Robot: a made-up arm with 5 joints.
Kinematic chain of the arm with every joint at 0, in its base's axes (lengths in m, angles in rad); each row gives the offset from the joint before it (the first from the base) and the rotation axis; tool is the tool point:
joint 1: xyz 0 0 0.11 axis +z
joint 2: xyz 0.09 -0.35 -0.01 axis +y
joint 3: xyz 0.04 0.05 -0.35 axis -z
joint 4: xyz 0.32 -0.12 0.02 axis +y
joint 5: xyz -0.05 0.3 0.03 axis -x
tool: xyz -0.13 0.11 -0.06
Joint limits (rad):
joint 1: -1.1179..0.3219
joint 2: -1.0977..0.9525
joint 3: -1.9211..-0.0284
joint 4: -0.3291..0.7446
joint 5: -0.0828..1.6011
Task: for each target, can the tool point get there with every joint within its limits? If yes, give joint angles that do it. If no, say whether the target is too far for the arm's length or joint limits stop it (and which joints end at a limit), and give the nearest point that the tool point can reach.
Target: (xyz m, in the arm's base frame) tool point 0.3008 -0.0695 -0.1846
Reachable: yes | joints 0.0935 -0.5367 -0.6718 0.3930 1.1867
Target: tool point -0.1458 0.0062 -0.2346
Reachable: yes | joints -0.9324 0.4544 -0.9863 0.2185 1.3119
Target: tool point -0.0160 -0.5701 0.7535
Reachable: no: joint limits stop it (at a limit: joint 1, joint 2, joint 3, joint 4, joint 5) | nearest point -0.1748 -0.3092 0.2120 | short by 0.622 m
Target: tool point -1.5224 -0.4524 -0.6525
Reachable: no: too far | nearest point -0.4194 -0.1246 -0.1415 | short by 1.259 m
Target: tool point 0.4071 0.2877 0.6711
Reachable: no: joint limits stop it (at a limit: joint 1, joint 2, joint 3, joint 4, joint 5) | nearest point 0.3628 0.1203 0.1809 | short by 0.520 m
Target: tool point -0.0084 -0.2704 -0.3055
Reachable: yes | joints -0.7016 -0.7023 -1.7181 0.2962 0.6888
